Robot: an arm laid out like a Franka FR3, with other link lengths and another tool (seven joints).
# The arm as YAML. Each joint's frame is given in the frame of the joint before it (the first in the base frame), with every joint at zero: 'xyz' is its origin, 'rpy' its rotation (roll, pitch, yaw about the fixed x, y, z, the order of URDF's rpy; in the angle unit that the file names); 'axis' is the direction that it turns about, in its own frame. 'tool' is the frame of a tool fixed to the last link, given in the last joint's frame.
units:
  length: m
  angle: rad
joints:
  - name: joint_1
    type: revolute
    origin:
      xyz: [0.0, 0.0, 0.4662]
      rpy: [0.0, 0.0, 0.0]
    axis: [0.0, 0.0, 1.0]
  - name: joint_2
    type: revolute
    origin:
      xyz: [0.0, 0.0, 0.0]
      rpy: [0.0, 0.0, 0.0]
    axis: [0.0, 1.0, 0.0]
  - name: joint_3
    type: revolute
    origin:
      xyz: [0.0, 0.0, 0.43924]
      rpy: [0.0, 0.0, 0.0]
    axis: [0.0, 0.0, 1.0]
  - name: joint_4
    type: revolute
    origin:
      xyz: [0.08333, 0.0, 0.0]
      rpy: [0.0, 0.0, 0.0]
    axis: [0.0, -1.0, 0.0]
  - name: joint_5
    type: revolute
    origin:
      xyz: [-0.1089, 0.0, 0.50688]
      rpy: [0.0, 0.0, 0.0]
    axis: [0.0, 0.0, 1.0]
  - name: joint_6
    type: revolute
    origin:
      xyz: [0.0, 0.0, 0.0]
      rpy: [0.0, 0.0, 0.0]
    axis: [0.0, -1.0, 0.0]
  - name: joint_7
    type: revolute
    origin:
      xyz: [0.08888, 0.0, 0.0]
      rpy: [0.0, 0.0, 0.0]
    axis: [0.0, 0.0, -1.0]
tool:
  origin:
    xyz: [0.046, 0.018, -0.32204]
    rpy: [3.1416, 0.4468, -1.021]
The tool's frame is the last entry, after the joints.
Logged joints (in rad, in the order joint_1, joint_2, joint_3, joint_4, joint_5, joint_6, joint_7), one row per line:
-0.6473 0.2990 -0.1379 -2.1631 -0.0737 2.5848 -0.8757
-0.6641 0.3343 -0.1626 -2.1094 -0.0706 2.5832 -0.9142
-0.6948 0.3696 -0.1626 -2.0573 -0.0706 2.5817 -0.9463
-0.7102 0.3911 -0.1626 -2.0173 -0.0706 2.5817 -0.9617
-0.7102 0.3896 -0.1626 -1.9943 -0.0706 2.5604 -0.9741
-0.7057 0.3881 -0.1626 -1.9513 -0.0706 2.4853 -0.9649
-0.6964 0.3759 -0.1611 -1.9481 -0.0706 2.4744 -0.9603
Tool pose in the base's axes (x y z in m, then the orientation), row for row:
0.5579 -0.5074 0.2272 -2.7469 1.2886 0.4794
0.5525 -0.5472 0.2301 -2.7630 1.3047 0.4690
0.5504 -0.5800 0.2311 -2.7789 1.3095 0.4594
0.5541 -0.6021 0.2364 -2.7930 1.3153 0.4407
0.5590 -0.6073 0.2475 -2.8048 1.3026 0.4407
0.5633 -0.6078 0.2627 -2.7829 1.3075 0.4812
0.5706 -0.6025 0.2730 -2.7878 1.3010 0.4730
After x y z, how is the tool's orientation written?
As a rotation vector, in radians.
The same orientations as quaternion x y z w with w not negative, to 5 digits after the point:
-0.89370 0.41924 0.15597 0.03490
-0.89351 0.42192 0.15167 0.02512
-0.89451 0.42152 0.14788 0.01772
-0.89556 0.42174 0.14131 0.01154
-0.89786 0.41698 0.14107 0.00892
-0.89410 0.42008 0.15460 0.01471
-0.89556 0.41794 0.15195 0.01451

